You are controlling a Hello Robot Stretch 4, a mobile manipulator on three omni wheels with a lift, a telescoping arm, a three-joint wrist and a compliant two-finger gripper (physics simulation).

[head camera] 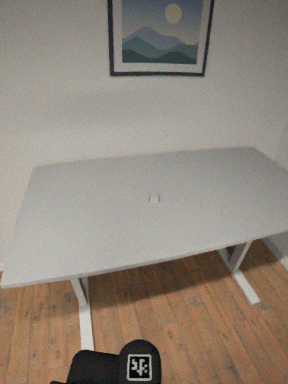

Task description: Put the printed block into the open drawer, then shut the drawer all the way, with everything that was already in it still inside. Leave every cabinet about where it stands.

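Places are measured from the robot's base along level axes (x right, y down, z ahead), in metres.
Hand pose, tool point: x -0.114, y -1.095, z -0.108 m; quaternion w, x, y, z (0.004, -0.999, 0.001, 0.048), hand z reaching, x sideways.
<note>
After its pixels a point has its place.
A small pale block (154,199) @(x 0.058, y -0.941, z 0.844 m) with darker edges sits on the grey table top (90,215) @(x -0.210, y -0.922, z 0.750 m), near its middle. It is too small to tell whether anything is printed on it. The black end of my arm, with a square black-and-white marker, shows at the bottom edge, in front of the table and well short of the block. My gripper's fingers do not show. The open drawer and the cabinets do not show in this view.
The table's light legs (86,320) @(x -0.358, y -0.007, z 0.668 m) (245,286) @(x 0.845, y -0.007, z 0.928 m) stand on the wooden floor (185,320) @(x 0.330, y 0.028, z 0.695 m), left and right under the top. A wall is behind the table, with a framed mountain picture (159,45) @(x 0.074, y -1.539, z 1.366 m). Another wall with a white baseboard is at the right.
</note>
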